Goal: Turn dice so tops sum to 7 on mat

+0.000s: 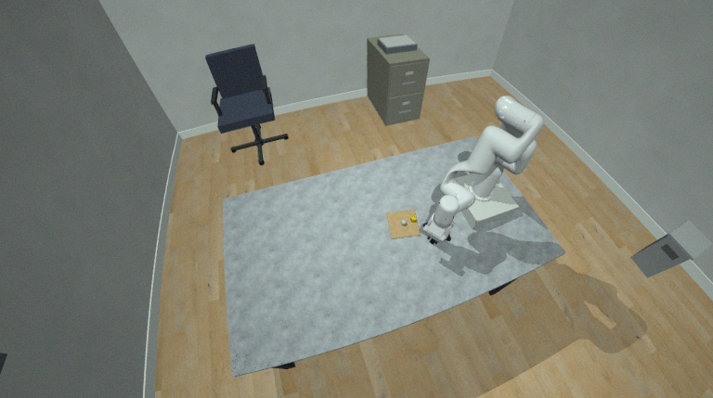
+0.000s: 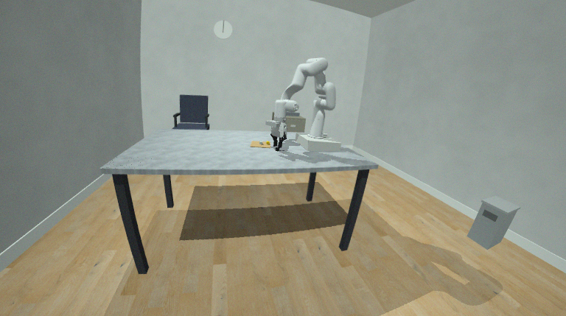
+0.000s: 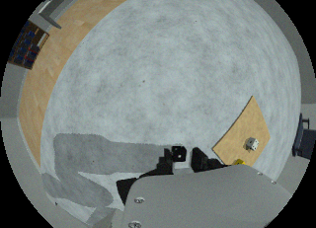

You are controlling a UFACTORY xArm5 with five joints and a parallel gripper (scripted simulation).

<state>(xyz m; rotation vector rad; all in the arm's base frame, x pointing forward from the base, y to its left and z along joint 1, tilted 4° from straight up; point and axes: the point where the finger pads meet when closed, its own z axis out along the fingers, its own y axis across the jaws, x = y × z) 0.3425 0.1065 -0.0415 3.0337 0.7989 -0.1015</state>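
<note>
The black die is 4 cm below my hand. Also, from my hand: white die: 8 cm ahead, 14 cm to the right, 3 cm below; yellow die: 3 cm ahead, 14 cm to the right, 3 cm below; tan mat: 8 cm ahead, 14 cm to the right, 4 cm below.
</note>
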